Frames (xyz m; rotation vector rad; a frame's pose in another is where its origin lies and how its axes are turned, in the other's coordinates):
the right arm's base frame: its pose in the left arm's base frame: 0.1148 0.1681 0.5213 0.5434 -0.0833 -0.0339
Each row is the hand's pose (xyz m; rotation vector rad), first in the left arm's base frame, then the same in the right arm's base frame.
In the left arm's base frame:
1: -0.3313 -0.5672 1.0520 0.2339 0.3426 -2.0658
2: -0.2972 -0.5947 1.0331 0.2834 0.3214 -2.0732
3: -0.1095 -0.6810 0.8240 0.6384 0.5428 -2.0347
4: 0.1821 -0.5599 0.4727 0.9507 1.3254 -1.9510
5: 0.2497 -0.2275 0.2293 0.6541 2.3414 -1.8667
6: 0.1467 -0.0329 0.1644 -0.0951 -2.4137 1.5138
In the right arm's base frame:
1: -0.3672 -0.3588 0.8705 -0.1859 -0.1701 -2.0553
2: -0.3331 -0.3918 0.8655 -0.1360 -0.1914 -2.0535
3: -0.1561 -0.5720 0.7151 0.2158 0.0324 -2.0587
4: 0.1031 -0.6473 0.3275 0.5799 0.7710 -2.1764
5: 0.1354 -0.4882 -0.0571 0.4720 1.7315 -2.3987
6: 0.0176 -0.3564 -0.2036 -0.1002 -1.8890 2.1018

